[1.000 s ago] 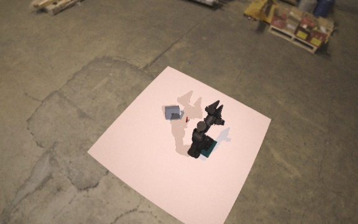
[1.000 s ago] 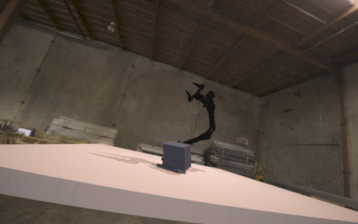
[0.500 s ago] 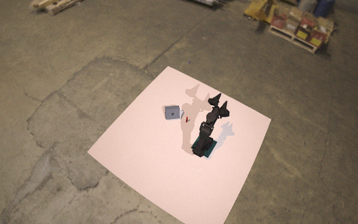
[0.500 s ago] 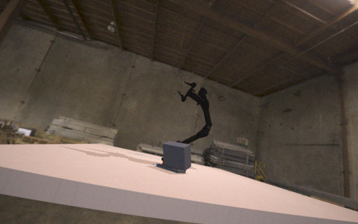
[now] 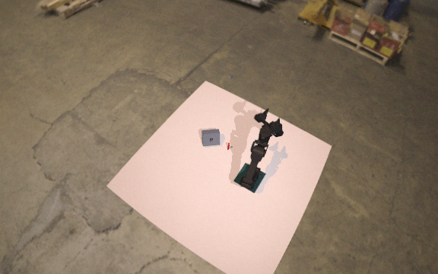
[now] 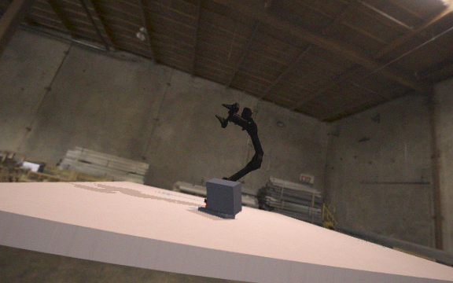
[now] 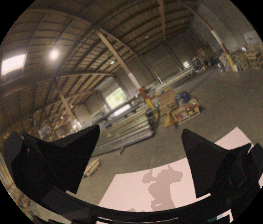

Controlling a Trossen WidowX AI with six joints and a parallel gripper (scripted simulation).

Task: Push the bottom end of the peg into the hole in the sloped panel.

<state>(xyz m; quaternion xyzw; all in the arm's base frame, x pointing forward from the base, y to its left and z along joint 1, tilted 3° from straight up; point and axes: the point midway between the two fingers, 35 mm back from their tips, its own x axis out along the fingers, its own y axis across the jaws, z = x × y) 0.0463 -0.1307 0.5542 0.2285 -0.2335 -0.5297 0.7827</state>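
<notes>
The red peg lies 220 mm ahead of my gripper tip, 70 mm to the left of it and 520 mm below it. Round my gripper tip: grey sloped panel: 360 mm ahead, 130 mm to the left, 500 mm below.
</notes>
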